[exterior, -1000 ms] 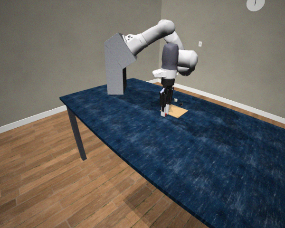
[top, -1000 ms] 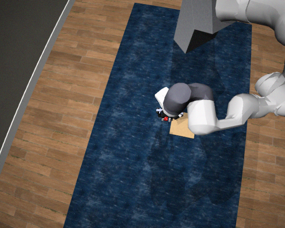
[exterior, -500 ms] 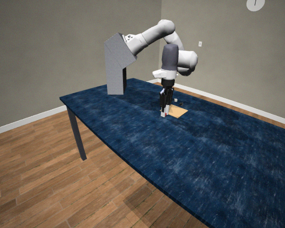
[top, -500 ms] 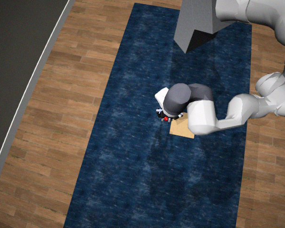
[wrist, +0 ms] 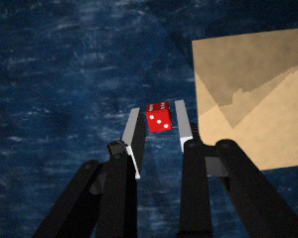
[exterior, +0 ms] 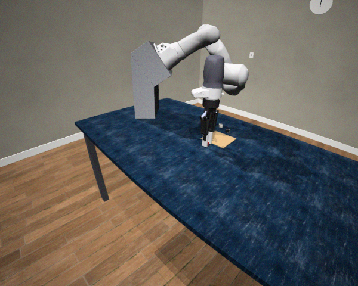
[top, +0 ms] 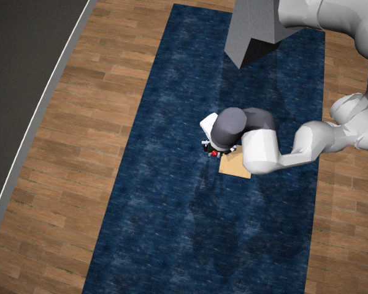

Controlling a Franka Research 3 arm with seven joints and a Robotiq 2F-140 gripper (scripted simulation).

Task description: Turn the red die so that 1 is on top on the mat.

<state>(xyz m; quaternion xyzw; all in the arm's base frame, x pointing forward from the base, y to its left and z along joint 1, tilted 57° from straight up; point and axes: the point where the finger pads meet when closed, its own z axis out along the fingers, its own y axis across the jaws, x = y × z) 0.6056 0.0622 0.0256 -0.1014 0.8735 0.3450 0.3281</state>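
Right now my hand is 3 cm above the red die. The rest, counted from my hand: white die (17 cm behind, 20 cm to the left, 3 cm below); black die (10 cm behind, 20 cm to the left, 3 cm below); tan mat (4 cm behind, 10 cm to the left, 4 cm below).
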